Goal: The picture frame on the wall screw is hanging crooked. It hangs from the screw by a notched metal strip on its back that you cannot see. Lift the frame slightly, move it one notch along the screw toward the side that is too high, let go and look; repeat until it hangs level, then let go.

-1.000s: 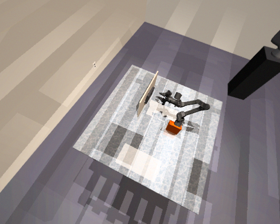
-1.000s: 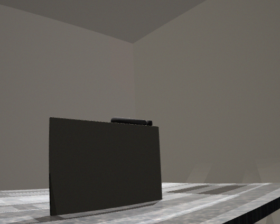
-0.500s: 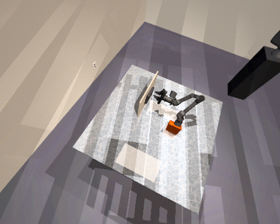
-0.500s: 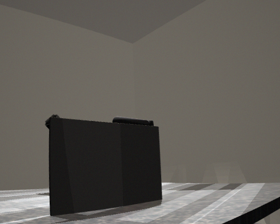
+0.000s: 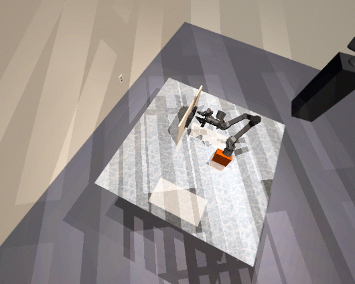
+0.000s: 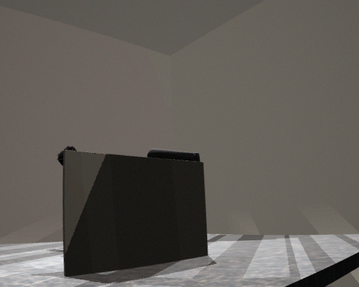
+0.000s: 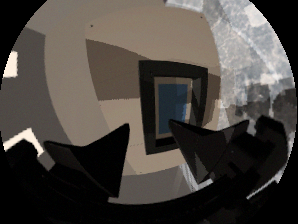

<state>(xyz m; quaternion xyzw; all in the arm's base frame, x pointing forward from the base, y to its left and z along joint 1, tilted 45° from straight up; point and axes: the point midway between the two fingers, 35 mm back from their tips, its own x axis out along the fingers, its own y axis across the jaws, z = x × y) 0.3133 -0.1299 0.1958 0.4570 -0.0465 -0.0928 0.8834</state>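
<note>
My gripper tip is 50 mm above the picture frame and 40 mm short of it. Also, from my gripper tip: wall panel 60 mm below, 50 mm ahead, 10 mm to the right.
</note>
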